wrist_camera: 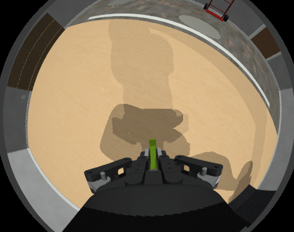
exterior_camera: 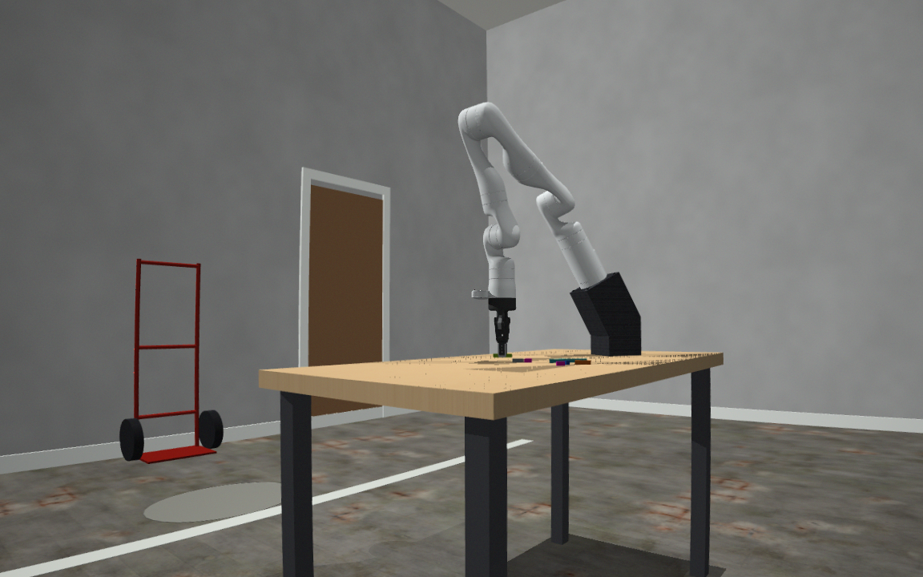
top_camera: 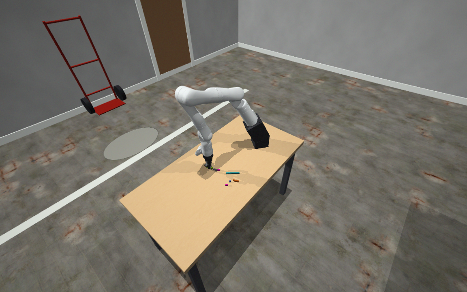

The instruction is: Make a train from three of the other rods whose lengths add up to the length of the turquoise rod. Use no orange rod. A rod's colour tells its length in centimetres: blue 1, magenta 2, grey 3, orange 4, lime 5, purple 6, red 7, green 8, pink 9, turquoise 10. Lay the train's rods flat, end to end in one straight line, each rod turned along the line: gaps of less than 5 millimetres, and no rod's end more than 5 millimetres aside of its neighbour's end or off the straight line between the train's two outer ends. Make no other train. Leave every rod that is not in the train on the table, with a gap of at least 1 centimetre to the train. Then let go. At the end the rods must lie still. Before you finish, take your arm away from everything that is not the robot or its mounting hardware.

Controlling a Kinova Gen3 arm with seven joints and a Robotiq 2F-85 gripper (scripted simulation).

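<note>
The lime rod lies 10 mm below my hand. Round my hand: grey rod 40 mm to the left, 30 mm below, 20 mm behind; then turquoise rod 150 mm to the left, 90 mm behind, 30 mm below; then blue rod 190 mm to the left, 30 mm below, 20 mm behind.
</note>
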